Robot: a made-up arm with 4 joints.
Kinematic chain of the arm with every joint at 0, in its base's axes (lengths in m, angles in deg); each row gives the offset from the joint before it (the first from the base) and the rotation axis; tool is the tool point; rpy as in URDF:
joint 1: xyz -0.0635 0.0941 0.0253 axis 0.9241 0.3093 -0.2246
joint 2: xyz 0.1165 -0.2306 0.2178 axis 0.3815 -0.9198 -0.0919
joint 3: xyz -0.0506 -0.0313 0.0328 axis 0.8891 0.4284 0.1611
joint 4: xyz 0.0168 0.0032 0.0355 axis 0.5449 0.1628 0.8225
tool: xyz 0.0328 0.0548 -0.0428 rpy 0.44 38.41 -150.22
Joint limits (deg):
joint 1: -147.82..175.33
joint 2: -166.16..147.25
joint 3: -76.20..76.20
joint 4: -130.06..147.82
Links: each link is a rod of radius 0.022 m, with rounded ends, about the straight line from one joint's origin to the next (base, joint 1, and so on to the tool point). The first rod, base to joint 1, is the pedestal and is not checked.
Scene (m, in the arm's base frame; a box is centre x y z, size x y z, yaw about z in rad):
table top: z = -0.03
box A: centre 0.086 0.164 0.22 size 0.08 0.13 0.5 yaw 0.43
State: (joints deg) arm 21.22 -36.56 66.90 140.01
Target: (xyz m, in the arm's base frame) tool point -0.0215 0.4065 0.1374
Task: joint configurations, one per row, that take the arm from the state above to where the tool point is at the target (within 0.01 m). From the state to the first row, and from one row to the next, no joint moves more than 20 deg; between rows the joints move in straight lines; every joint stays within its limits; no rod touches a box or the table.
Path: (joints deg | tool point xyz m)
1: 8.35 -28.73 57.02 121.82 | 0.0468 -0.2500 0.3260
2: -4.53 -20.90 47.15 103.64 | 0.0198 -0.1458 0.4000
3: -17.40 -13.07 37.27 85.45 | -0.0166 -0.0349 0.4268
4: -30.28 -5.24 27.39 67.27 | -0.0489 0.0633 0.4139
5: -43.15 2.59 17.52 49.08 | -0.0682 0.1398 0.3796
6: -51.97 -16.67 18.61 54.41 | -0.0734 0.2095 0.3774
7: -60.78 -35.92 19.71 59.73 | -0.0739 0.2773 0.3582
8: -69.60 -55.18 20.81 65.05 | -0.0690 0.3365 0.3232
9: -78.41 -74.43 21.90 70.38 | -0.0593 0.3812 0.2767
10: -87.23 -93.69 23.00 75.70 | -0.0462 0.4076 0.2252
11: -96.04 -112.94 24.10 81.02 | -0.0323 0.4150 0.1766
12: -104.86 -132.20 25.19 86.35 | -0.0215 0.4065 0.1374

